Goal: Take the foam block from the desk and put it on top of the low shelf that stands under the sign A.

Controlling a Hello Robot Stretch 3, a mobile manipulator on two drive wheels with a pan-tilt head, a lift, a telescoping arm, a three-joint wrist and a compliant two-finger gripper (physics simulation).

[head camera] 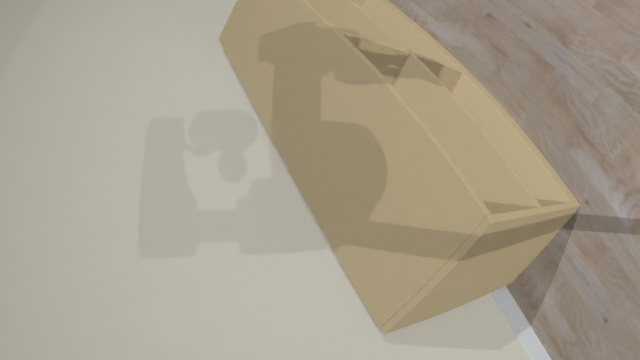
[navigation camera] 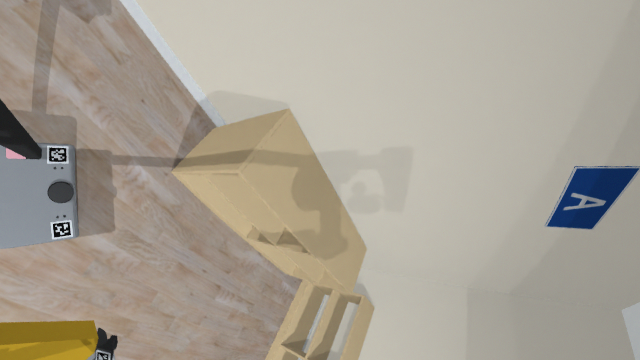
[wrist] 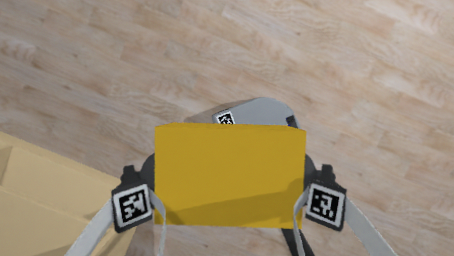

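Pixels of known places: gripper, between the fingertips: [navigation camera: 46, 342] [wrist: 228, 169]; robot's base, origin of its link: [navigation camera: 60, 190].
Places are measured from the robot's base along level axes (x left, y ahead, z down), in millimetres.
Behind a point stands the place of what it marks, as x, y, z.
The foam block, a yellow box [navigation camera: 45, 340] @[-119, -19, -909] [wrist: 230, 160] @[-159, -31, -910], is held between the two fingertips of my gripper [wrist: 228, 169] @[-143, -23, -869], which is shut on it. In the navigation camera the block is at the bottom left, high above the floor, with a black fingertip at its end. The low shelf [head camera: 415, 190] @[17, 655, -610] [navigation camera: 272, 175] @[47, 623, -610] [wrist: 60, 200] @[-60, 809, -79] is light wood and stands against the wall. Its visible top bears shadows. The block is to the side of the shelf, apart from it. The blue sign A [navigation camera: 592, 197] @[-43, 1158, -1762] is on the wall above the shelf. The desk does not show.
A second light wood shelf [navigation camera: 361, 325] @[-1176, 1532, -610] stands close to the low shelf's far end. My grey base [navigation camera: 25, 200] @[-20, -91, -160] [wrist: 260, 112] @[-113, -138, -160] is on the wood floor in front of the low shelf. A pale wall [head camera: 100, 300] @[231, 875, -1186] [navigation camera: 450, 100] @[291, 813, -1220] runs behind the shelf.
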